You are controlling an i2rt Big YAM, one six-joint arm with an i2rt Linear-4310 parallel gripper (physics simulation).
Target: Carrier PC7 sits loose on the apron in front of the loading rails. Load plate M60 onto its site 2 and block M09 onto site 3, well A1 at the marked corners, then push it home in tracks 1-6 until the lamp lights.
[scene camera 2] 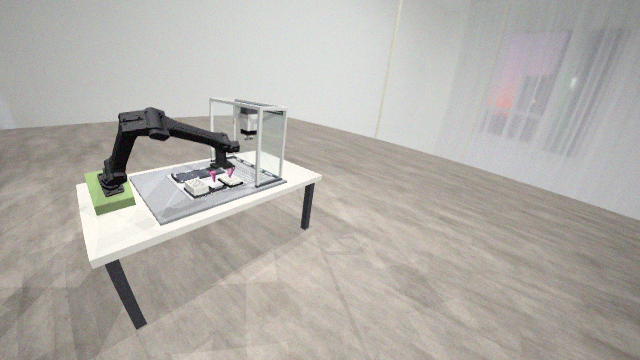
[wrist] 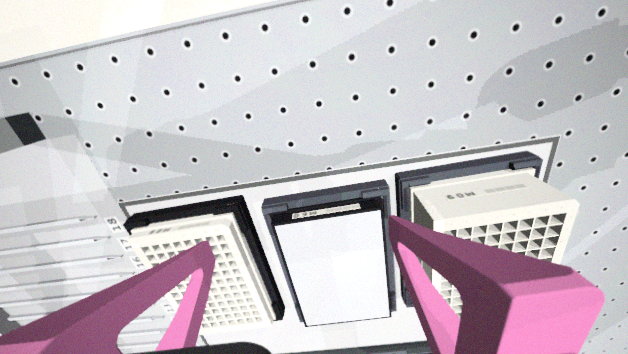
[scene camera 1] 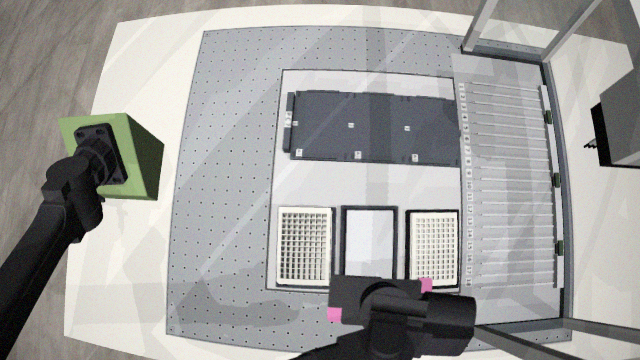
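Where they show: gripper, fingertip midpoint: (scene camera 2: 222, 179) (wrist: 299, 238); arm's base, link origin: (scene camera 2: 110, 183) (scene camera 1: 102, 153).
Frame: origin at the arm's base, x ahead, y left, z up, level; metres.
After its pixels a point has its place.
Note:
Carrier PC7 (scene camera 1: 327, 135) @[y 0.041, x 0.413, z -0.091 m], dark with three bare sites, lies on the apron (scene camera 1: 365, 185) @[y -0.049, x 0.477, z -0.102 m], its right end beside the loading rails (scene camera 1: 505, 192) @[y -0.072, x 0.750, z -0.099 m]. A1 marks run along its lower edge in scene camera 1. Block M09 (scene camera 1: 303, 245) @[y -0.155, x 0.373, z -0.049 m] (scene camera 2: 196, 187) @[y -0.201, x 0.350, z -0.051 m] (wrist: 505, 200) @[y -0.219, x 0.366, z -0.057 m], tall and cream with a grid of wells, sits in the left holder in scene camera 1. A flat white plate (scene camera 1: 370, 240) @[y -0.148, x 0.481, z -0.076 m] (wrist: 332, 270) @[y -0.165, x 0.483, z -0.076 m] sits in the middle holder; its small label seems to read M60. My gripper (scene camera 1: 380, 300) @[y -0.240, x 0.488, z -0.031 m] (scene camera 2: 222, 178) @[y -0.240, x 0.488, z -0.031 m] (wrist: 299, 238) @[y -0.240, x 0.488, z -0.031 m] is open and empty above the middle holder, pink fingers apart.
A low cream well plate (scene camera 1: 434, 245) @[y -0.162, x 0.592, z -0.077 m] (wrist: 227, 280) @[y -0.171, x 0.573, z -0.078 m] sits in the right holder. A glass-sided frame (scene camera 2: 258, 150) @[y -0.334, x 0.671, z 0.133 m] stands around the rail end, with a grey head unit (scene camera 2: 248, 121) @[y -0.096, x 0.787, z 0.255 m] hanging inside. Green clips (scene camera 1: 556, 180) @[y -0.056, x 0.867, z -0.081 m] line the far rail bar. The green arm base (scene camera 1: 140, 160) @[y -0.011, x 0.078, z -0.023 m] (scene camera 2: 115, 204) @[y -0.064, x -0.012, z -0.083 m] stands at the left.

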